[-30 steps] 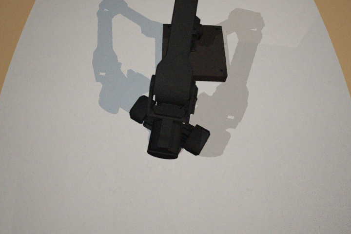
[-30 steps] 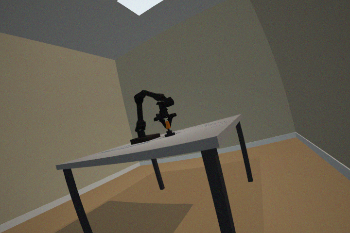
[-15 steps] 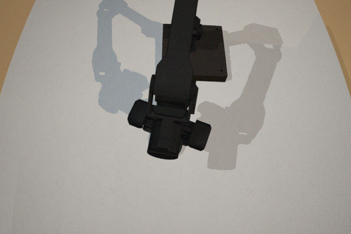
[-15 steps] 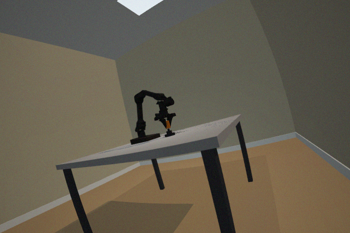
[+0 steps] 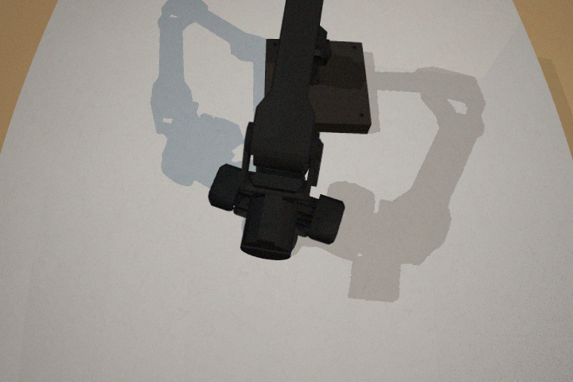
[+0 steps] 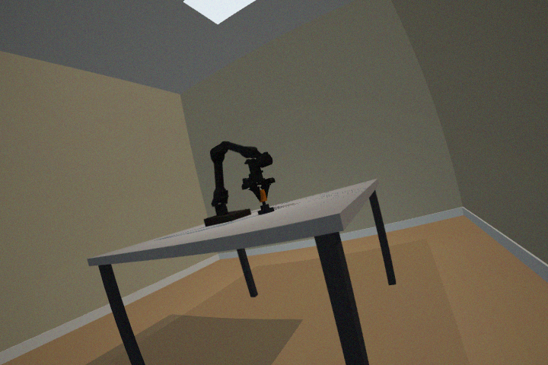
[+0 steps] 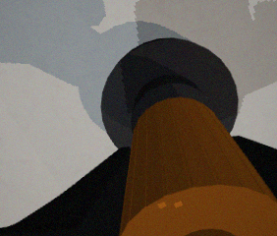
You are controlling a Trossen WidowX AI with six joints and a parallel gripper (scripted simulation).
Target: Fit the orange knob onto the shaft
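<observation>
Now: the orange knob 20 mm above my gripper tip. Round my gripper tip: round dark pedestal 40 mm below.
</observation>
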